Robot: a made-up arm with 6 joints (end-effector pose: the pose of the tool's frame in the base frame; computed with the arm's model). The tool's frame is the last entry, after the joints.
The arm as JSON. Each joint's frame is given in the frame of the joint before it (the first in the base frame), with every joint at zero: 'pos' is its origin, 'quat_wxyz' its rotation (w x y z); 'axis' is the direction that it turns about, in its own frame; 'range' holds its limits. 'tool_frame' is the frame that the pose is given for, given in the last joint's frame.
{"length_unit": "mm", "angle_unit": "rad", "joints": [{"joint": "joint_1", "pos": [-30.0, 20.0, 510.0], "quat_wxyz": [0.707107, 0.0, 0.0, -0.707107], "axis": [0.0, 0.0, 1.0], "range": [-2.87, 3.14]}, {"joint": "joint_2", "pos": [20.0, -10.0, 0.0], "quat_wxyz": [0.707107, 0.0, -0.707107, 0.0], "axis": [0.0, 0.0, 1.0], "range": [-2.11, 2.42]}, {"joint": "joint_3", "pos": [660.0, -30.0, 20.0], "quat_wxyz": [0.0, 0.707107, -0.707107, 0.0], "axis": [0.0, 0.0, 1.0], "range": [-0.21, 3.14]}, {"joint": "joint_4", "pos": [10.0, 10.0, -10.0], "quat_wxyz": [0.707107, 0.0, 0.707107, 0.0], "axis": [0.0, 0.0, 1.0], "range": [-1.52, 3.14]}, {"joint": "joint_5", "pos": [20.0, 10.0, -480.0], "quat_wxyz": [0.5, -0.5, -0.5, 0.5], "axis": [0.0, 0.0, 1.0], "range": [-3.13, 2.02]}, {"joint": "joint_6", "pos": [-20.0, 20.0, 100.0], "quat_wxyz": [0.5, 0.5, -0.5, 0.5], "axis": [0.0, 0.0, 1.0], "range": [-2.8, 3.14]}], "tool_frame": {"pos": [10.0, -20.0, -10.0], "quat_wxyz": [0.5, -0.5, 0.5, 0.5]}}
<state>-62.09 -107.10 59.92 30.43 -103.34 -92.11</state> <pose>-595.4 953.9 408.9 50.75 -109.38 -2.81</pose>
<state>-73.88 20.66 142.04 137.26 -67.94 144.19</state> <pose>-11.8 160.4 1549.6 -45.27 -139.66 76.03</pose>
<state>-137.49 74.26 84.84 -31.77 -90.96 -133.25</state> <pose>-867.0 -722.1 735.0 -98.40 77.06 43.34</pose>
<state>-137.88 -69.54 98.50 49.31 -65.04 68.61</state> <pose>764.0 842.8 768.5 58.10 -2.59 111.47</pose>
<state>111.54 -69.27 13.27 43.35 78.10 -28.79</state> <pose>234.7 -556.4 1197.5 -97.83 134.22 -56.40</pose>
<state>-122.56 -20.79 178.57 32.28 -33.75 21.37</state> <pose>294.7 684.0 930.1 111.39 78.33 49.58</pose>
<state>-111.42 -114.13 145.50 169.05 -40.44 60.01</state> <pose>313.7 601.6 -288.3 -93.16 87.15 98.13</pose>
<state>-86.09 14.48 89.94 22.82 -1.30 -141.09</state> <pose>-52.5 -204.4 1648.8 37.46 -90.68 12.99</pose>
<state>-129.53 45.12 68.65 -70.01 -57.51 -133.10</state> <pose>-615.2 -704.7 1133.7 -131.24 104.99 -8.38</pose>
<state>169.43 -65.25 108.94 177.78 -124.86 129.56</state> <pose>1044.1 -278.8 757.4 -64.19 59.72 116.36</pose>
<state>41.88 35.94 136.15 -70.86 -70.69 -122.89</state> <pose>208.0 260.6 1568.4 85.75 104.78 90.27</pose>
